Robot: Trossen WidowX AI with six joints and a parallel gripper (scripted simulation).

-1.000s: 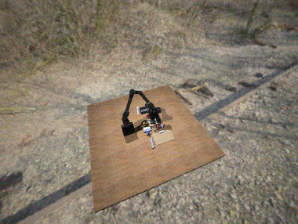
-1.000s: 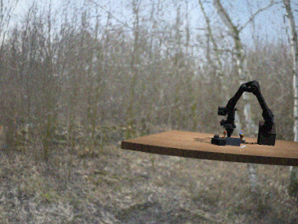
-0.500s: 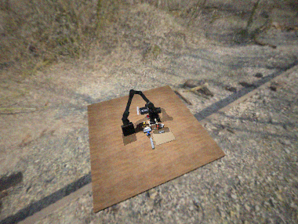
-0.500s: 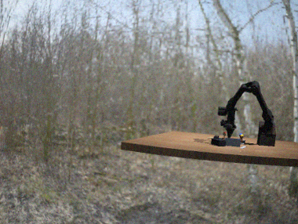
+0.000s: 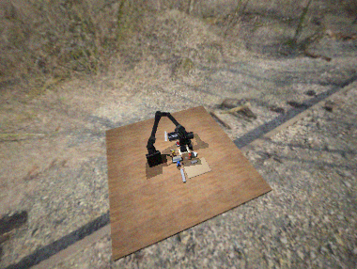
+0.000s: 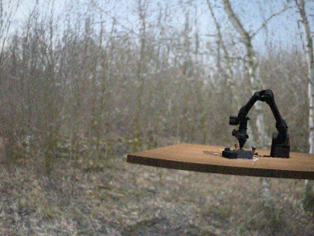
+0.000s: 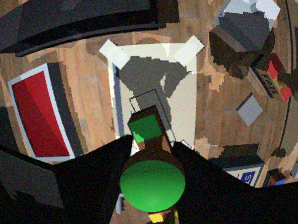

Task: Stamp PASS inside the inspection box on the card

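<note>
Right now the card is 1 cm ahead of my gripper tip and 4 cm below it. Also, from my gripper tip: long black block (9 cm ahead, 7 cm to the left, 2 cm below); then green-knobbed stamp (right at my gripper tip); then red ink pad (11 cm to the left, 3 cm below).
</note>
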